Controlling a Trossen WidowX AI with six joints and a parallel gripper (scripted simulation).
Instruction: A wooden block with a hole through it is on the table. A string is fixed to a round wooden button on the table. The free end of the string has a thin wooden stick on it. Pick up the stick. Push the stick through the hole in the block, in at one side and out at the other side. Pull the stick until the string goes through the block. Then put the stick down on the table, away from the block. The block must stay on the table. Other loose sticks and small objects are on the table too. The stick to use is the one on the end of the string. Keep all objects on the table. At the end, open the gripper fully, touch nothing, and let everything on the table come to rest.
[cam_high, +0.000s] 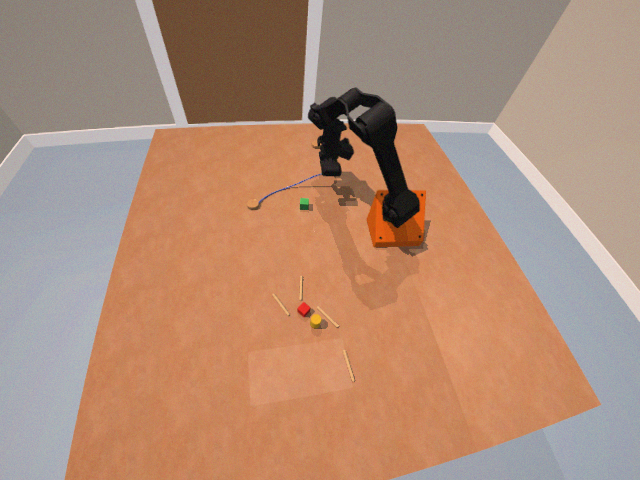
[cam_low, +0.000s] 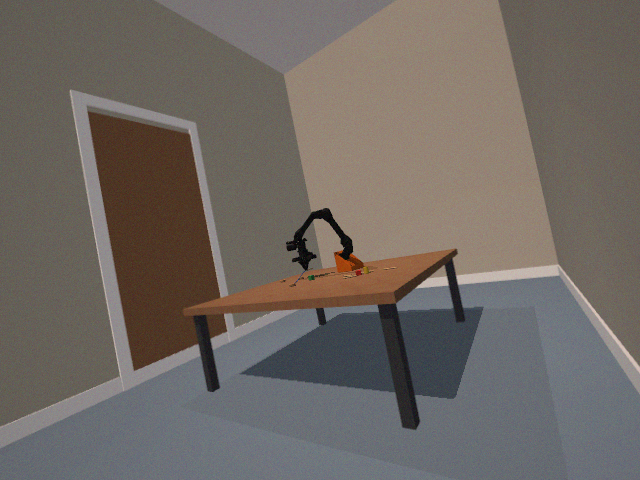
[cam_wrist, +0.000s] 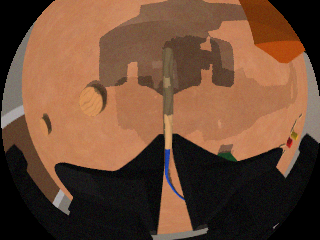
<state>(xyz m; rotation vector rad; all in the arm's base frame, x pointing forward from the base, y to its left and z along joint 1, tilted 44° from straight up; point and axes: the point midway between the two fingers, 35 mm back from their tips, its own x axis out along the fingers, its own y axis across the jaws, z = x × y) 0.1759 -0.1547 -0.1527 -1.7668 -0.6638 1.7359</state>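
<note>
My gripper tip is 20 mm past the thin wooden stick. From my gripper tip the other things lie so: round wooden button: 260 mm ahead, 90 mm to the left, 50 mm below; green block: 90 mm ahead, 100 mm to the left, 40 mm below; red cube: 130 mm ahead, 480 mm to the left, 40 mm below.
</note>
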